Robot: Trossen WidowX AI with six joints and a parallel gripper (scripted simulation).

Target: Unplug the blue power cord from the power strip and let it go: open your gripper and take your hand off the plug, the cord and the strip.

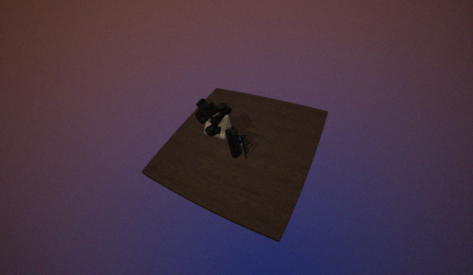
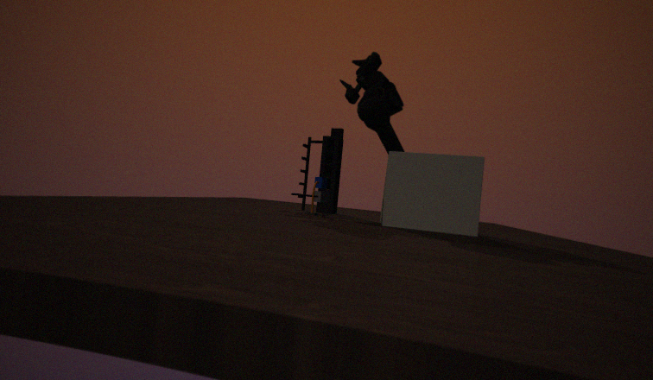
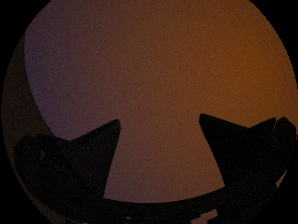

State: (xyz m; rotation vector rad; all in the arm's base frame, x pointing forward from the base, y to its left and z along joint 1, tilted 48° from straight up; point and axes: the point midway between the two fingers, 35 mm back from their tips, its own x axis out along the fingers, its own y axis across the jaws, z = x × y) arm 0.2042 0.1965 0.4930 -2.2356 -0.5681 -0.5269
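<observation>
Right now my gripper tip is 10 mm short of the blue plug, 180 mm to the right of it and 440 mm above it. Also, from my gripper tip: black power strip: 110 mm to the left, 410 mm below.
</observation>
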